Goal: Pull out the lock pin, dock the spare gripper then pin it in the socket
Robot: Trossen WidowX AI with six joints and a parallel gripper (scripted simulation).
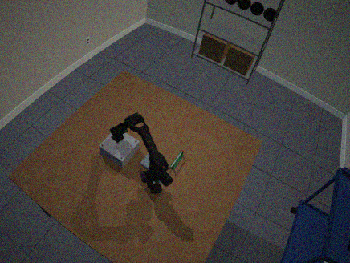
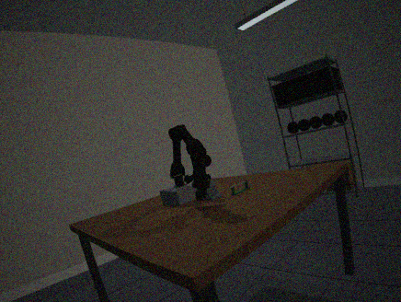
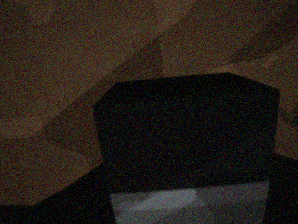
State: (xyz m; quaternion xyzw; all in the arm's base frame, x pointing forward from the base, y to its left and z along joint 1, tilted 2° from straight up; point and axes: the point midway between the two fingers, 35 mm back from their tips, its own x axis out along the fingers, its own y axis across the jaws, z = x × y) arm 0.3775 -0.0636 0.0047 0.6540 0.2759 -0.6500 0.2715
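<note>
The spare gripper lies 1 cm ahead of my gripper tip, 1 cm to the left of it and 2 cm above it. From my gripper tip the other things lie so: green holder (2 cm behind, 25 cm to the left, 2 cm below); then socket mount (11 cm behind, 11 cm to the left).
</note>
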